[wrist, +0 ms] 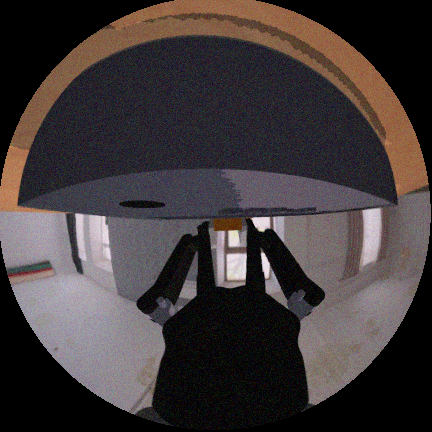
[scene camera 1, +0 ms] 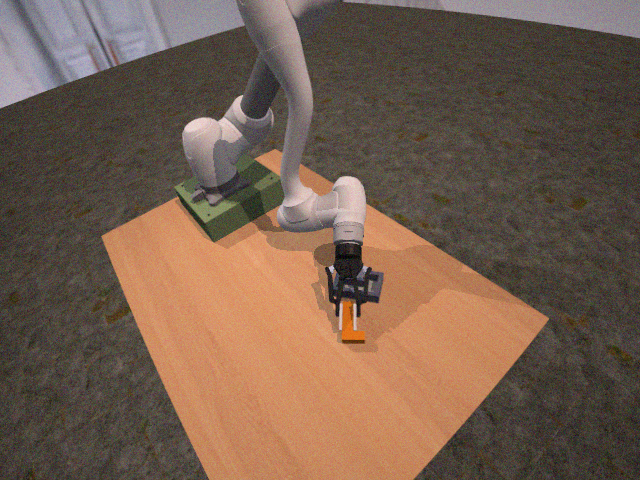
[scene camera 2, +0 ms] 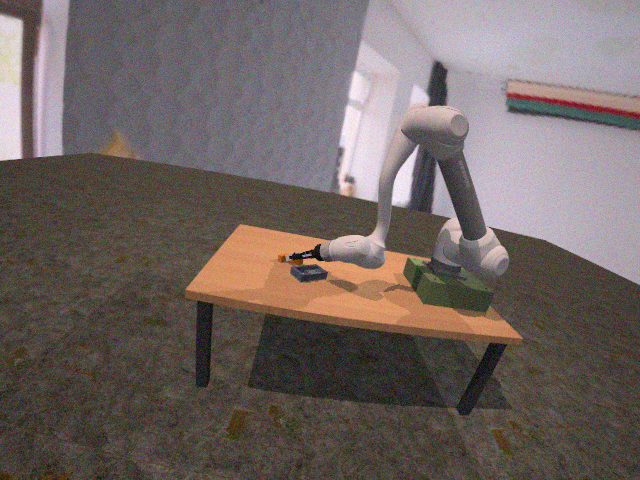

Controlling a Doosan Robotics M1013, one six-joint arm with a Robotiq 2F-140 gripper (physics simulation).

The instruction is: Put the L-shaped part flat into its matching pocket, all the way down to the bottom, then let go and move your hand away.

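Where they show: gripper, fingertip midpoint: (scene camera 1: 347, 330) (scene camera 2: 289, 257); arm's base at its link origin: (scene camera 1: 222, 186) (scene camera 2: 443, 271).
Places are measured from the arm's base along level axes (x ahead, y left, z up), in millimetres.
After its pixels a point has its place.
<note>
The orange L-shaped part (scene camera 1: 353, 336) @[x 800, y -43, z -71 mm] (scene camera 2: 282, 258) @[x 804, y -15, z -82 mm] (wrist: 228, 224) @[x 718, y 17, z -61 mm] is held between the fingertips of my gripper (scene camera 1: 347, 324) @[x 773, y -39, z -78 mm] (scene camera 2: 291, 257) @[x 773, y -39, z -78 mm] (wrist: 226, 213) @[x 773, y -39, z -78 mm], which is shut on its long arm. The gripper lies nearly level, and the part sits low over the table, outside the pocket, past the block on the side away from the robot base. The dark blue-grey pocket block (scene camera 1: 375, 293) @[x 745, y 95, z -66 mm] (scene camera 2: 309, 273) @[x 675, y 136, z -67 mm] (wrist: 200, 110) lies on the table and fills much of the wrist view's upper half. The gripper hides part of the block in scene camera 1, and the pocket's outline is hard to make out.
The wooden table (scene camera 1: 248, 361) @[x 652, y -291, z -103 mm] (scene camera 2: 242, 279) @[x 944, y 231, z -103 mm] bears the block. The green base box (scene camera 1: 232, 224) @[x 152, y -58, z -70 mm] (scene camera 2: 454, 294) @[x 18, y 193, z -34 mm] under the robot stands at the table's far end in the scene camera 1 view. The arm's shadow falls across the table around the block.
</note>
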